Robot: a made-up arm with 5 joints.
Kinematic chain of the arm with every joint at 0, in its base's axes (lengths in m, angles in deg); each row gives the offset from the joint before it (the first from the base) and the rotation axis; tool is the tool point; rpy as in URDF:
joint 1: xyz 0 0 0.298 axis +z
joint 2: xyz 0 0 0 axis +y
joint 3: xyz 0.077 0 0.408 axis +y
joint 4: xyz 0.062 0 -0.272 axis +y
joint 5: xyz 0.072 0 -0.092 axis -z
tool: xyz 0 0 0 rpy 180 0 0
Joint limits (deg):
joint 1: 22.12..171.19
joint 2: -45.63..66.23
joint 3: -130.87..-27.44
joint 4: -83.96..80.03
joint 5: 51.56..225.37
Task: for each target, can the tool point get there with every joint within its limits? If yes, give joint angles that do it. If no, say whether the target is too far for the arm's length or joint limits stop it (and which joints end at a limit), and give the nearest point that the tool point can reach.
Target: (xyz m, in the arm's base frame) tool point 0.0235 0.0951 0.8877
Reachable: yes | joints 76.15 -28.53 -66.35 -67.37 71.11
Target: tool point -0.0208 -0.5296 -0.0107
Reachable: no: joint limits stop it (at a limit: joint 1, joint 2, joint 3) | nearest point -0.1735 0.0269 0.0938 | short by 0.586 m
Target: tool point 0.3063 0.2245 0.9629
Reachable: yes | joints 36.24 6.77 -117.48 -20.02 164.11
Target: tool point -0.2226 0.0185 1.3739
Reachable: no: too far | nearest point -0.1592 0.0247 1.0759 | short by 0.305 m
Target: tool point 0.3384 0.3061 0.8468
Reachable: yes | joints 42.13 11.17 -98.63 -41.01 124.71
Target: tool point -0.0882 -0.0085 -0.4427
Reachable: no: joint limits stop it (at a limit: joint 1, joint 2) | nearest point -0.2602 0.0403 0.0222 | short by 0.498 m
